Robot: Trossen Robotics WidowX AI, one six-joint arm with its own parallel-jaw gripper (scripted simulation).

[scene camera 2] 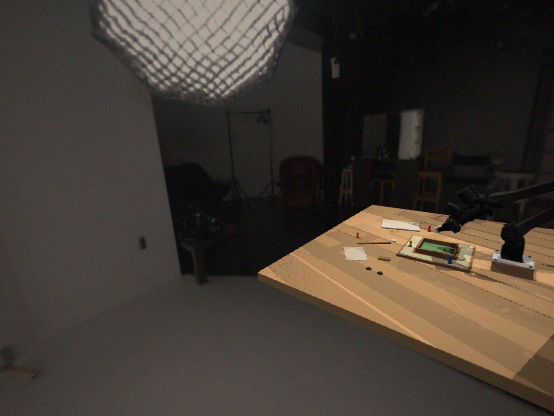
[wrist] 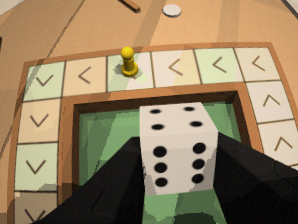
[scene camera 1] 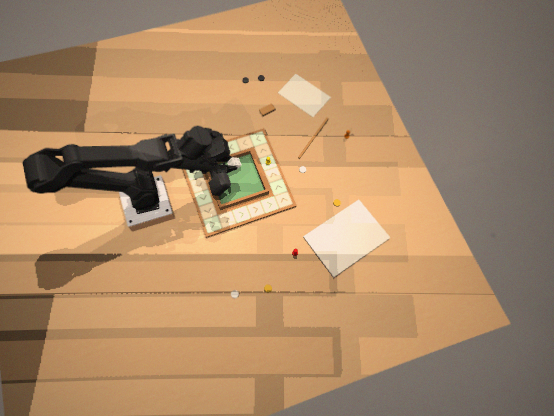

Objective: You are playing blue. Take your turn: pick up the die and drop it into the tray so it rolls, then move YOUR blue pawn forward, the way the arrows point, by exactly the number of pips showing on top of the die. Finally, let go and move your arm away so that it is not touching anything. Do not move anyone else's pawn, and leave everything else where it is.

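My gripper (scene camera 1: pixel 235 163) is visible, as is a green tray (scene camera 1: pixel 245 181). The gripper, also visible at (wrist: pixel 174 144), holds a die (wrist: pixel 179 142).
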